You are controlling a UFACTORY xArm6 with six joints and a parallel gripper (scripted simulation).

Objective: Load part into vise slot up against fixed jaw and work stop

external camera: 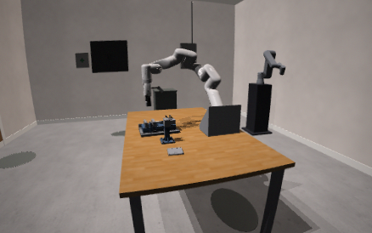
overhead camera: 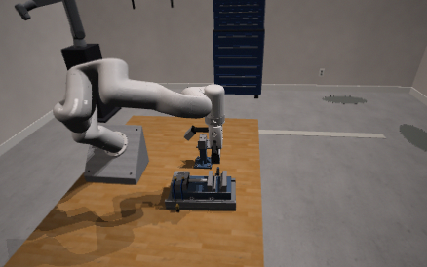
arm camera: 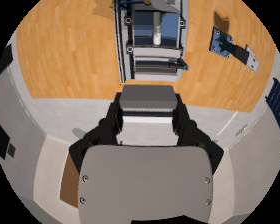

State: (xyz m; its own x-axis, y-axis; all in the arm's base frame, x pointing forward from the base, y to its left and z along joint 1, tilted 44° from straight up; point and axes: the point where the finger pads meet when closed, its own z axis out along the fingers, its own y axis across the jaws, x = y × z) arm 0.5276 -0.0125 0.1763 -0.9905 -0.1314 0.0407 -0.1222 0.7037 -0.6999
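Now: hand 160 mm above the air cylinder rod, 90 mm past it and 10 mm to the right of it. Also, from my hand: part (right at my hand); air cylinder (160 mm below, 160 mm behind).
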